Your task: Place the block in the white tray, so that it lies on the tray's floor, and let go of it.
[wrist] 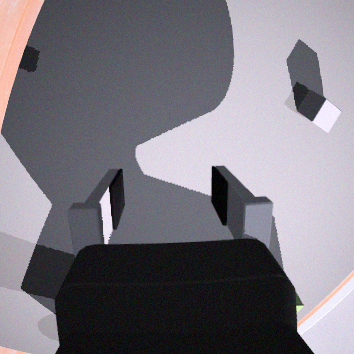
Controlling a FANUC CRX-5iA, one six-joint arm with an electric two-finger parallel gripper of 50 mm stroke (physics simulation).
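Places are measured from the arm's base along level axes (x ahead, y left, z up), in millimetres.
Pixels of known places: gripper, fingertip midpoint: (pixel 167 185).
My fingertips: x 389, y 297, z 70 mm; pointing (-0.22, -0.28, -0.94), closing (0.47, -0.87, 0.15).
Observation:
Behind a point stands the place of what it marks.
A small block (pixel 314 107) @[z -78, x 479, y 102 mm] lies on the grey table top at the upper right of the wrist view, with one bright white face and one dark grey face. A dark shadow stretches from it towards the top of the view. My gripper (pixel 167 185) @[z 70, x 389, y 297 mm] is open and empty, its two fingers wide apart above the shaded table top. The block is well apart from the fingers, beyond and to the right of the right finger. The white tray does not show in this view.
The grey table top (pixel 270 165) @[z -107, x 375, y 85 mm] has an orange wooden edge (pixel 15 45) at the left and again at the lower right. A small bit of a green object (pixel 300 306) @[z -10, x 178, y -120 mm] shows beside the black gripper body. A large arm shadow covers the middle and upper left.

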